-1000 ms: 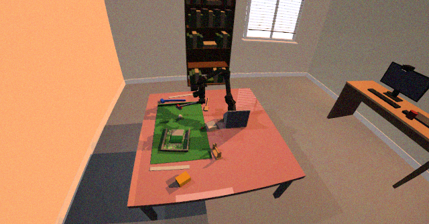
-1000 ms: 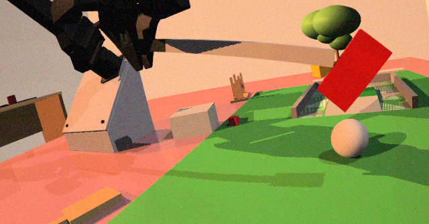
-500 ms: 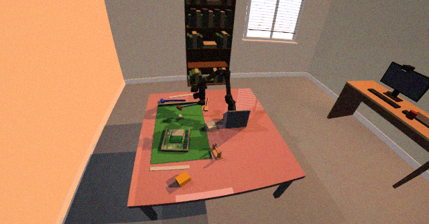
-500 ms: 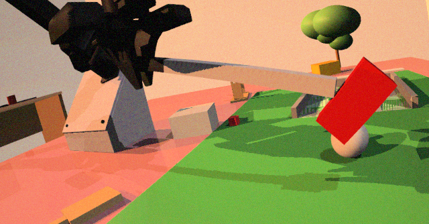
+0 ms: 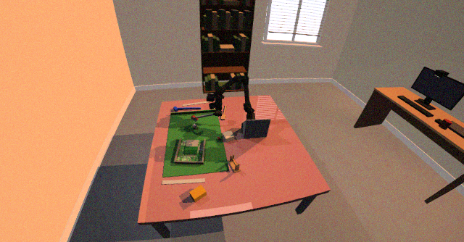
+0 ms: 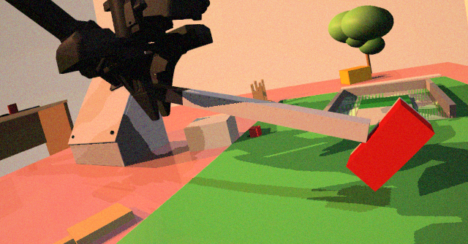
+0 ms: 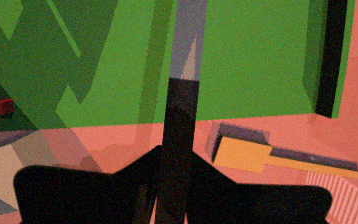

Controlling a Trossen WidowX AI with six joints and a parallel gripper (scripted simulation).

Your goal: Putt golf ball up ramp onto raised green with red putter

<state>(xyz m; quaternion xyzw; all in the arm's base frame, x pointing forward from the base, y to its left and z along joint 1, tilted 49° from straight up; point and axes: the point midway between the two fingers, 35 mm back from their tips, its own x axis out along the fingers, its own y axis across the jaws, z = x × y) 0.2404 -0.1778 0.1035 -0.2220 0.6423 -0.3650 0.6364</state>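
My gripper tip is now 12 cm short of the red putter and 2 cm to the left of it. The rest, counted from my gripper tip: beige box 20 cm to the left, 7 cm below, 5 cm behind; then white golf ball 23 cm ahead, 7 cm below, 3 cm to the left; then small red cube 20 cm to the left, 9 cm below, 3 cm ahead.
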